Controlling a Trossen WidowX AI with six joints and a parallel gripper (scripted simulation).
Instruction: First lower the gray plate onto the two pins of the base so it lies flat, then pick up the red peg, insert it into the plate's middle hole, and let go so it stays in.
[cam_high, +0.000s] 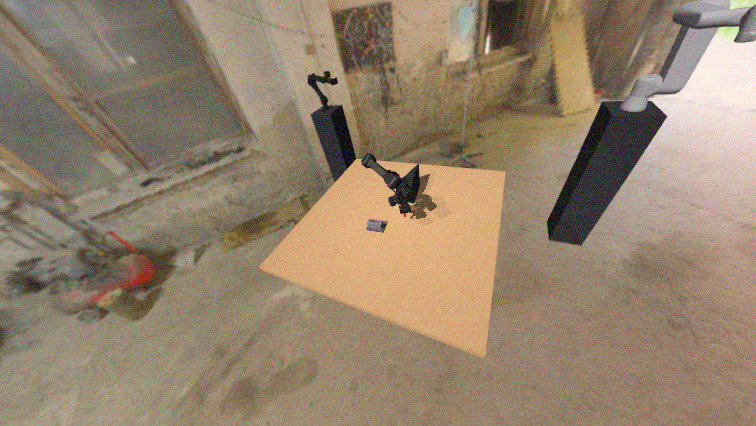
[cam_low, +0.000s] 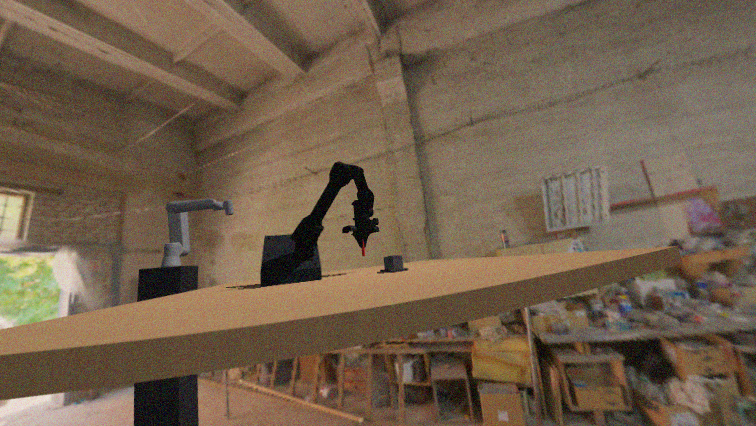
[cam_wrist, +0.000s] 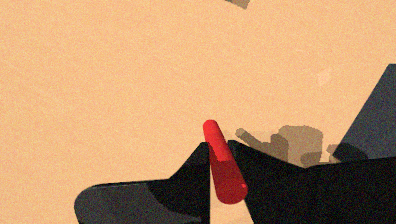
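My gripper tip is 8 cm short of the gray plate, 18 cm to the left of it and 7 cm above it. From my gripper tip the other things lie so: red peg: right at my gripper tip; then dark base: 7 cm ahead, 18 cm to the right, 10 cm below.
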